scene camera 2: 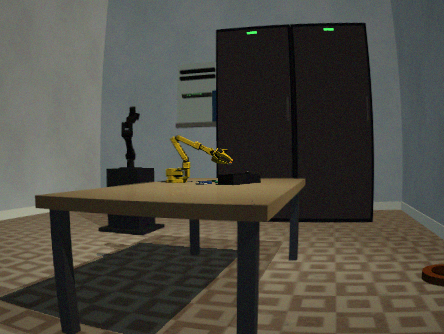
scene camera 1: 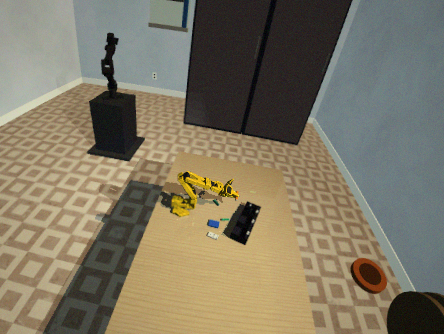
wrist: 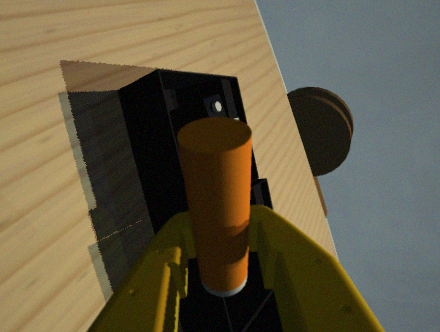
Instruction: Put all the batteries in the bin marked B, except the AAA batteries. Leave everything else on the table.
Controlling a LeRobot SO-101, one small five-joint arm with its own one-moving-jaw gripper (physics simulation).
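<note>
My gripper is shut on an orange cylindrical battery, its jaws pressing on both sides. It holds the battery above the table. In the wrist view the battery is drawn over the black row of bins and hides part of it. The bin letters cannot be read. A dark piece with a pale round spot shows inside the far bin. Two small green things, possibly batteries, lie on the table between the arm and the bins; their size class cannot be told.
A blue block and a white piece lie on the table on the arm's side of the bins. A second, black arm stands on a pedestal beyond the table. A dark round object shows past the table edge.
</note>
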